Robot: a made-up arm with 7 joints.
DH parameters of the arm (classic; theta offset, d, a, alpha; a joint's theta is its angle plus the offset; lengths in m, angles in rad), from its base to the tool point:
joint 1: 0 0.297 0 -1.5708
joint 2: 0 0 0 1.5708
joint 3: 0 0.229 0.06 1.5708
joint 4: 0 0 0.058 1.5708
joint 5: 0 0.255 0 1.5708
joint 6: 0 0 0.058 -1.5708
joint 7: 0 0.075 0 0
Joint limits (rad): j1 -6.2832..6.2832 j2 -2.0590..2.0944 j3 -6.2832..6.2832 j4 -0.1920..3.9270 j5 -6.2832..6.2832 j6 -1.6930..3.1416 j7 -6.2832..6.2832
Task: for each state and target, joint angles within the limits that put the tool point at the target. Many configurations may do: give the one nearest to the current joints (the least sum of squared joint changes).
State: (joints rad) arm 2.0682 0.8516 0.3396 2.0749 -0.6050 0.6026 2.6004
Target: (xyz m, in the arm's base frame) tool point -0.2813 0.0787 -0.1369
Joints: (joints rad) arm 2.3933 1.7718 0.3425 1.7257 -0.6053 0.6476 2.6004
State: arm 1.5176 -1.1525 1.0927 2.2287 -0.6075 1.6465 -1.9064
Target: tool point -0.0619 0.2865 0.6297
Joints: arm 1.0700 -0.2964 0.6848 1.6849 -0.6044 1.7152 -1.9064
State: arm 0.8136 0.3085 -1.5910 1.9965 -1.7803 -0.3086 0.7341
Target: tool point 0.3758 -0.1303 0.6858
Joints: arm 0.5243 0.4719 -1.5662 2.1886 -1.6764 0.0540 0.7341
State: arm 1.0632 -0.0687 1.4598 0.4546 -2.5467 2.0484 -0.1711
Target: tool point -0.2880 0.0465 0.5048
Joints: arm 1.5465 -0.5660 1.2792 0.7763 -2.4978 2.4476 -0.1711
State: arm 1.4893 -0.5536 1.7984 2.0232 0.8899 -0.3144 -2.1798
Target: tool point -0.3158 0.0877 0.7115
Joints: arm 1.2216 -0.2246 1.5674 1.8394 0.9689 -0.3523 -2.1798
